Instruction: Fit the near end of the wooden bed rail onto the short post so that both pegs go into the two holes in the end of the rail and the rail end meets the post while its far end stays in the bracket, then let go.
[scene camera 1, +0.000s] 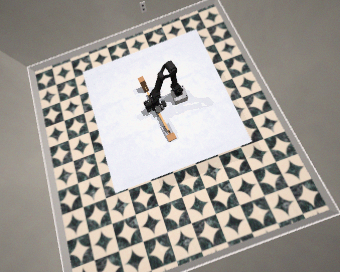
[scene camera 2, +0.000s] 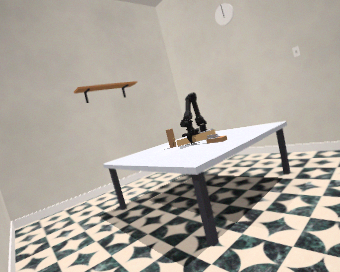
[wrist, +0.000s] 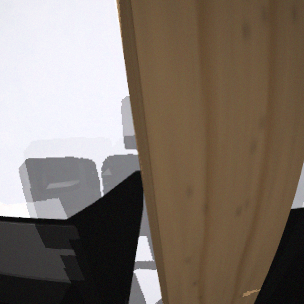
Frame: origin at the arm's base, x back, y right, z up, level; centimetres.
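Where they show: gripper, fingertip midpoint: (scene camera 2: 192, 144); arm's base, link origin: (scene camera 1: 178, 92) (scene camera 2: 203, 130).
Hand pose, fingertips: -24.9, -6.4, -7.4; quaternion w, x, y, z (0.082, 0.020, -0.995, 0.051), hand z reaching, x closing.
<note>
Each offset is from my fingertips to the centre of the thing, as dx, dy, dz. "spot": to the spot under its first point. Level surfaces: height alone.
The wooden bed rail {+0.9, -3.0, +4.6} (scene camera 1: 164, 122) (scene camera 2: 204, 136) (wrist: 215, 90) runs between the short post and the bracket end. My gripper (scene camera 1: 155, 106) (scene camera 2: 191, 140) (wrist: 160, 177) points down and is shut on the rail towards its near end; in the wrist view the rail fills the space between the black fingers. The short brown post {spot: -2.4, +22.8, +10.8} (scene camera 1: 144, 85) (scene camera 2: 170, 137) stands upright near the rail's near end. Whether they touch is too small to tell, and the pegs and holes do not show. The rail's far end is at the grey bracket (scene camera 2: 213, 136) on an orange-brown block {+4.1, -24.8, +1.2} (scene camera 1: 171, 136) (scene camera 2: 218, 140).
The white table {dz -0.6} (scene camera 1: 120, 165) (scene camera 2: 160, 161) carries the parts and the arm's grey base (scene camera 1: 179, 96). The arm arches from the base over the rail. A wooden wall shelf (scene camera 2: 106, 87) hangs on the wall beyond the table.
</note>
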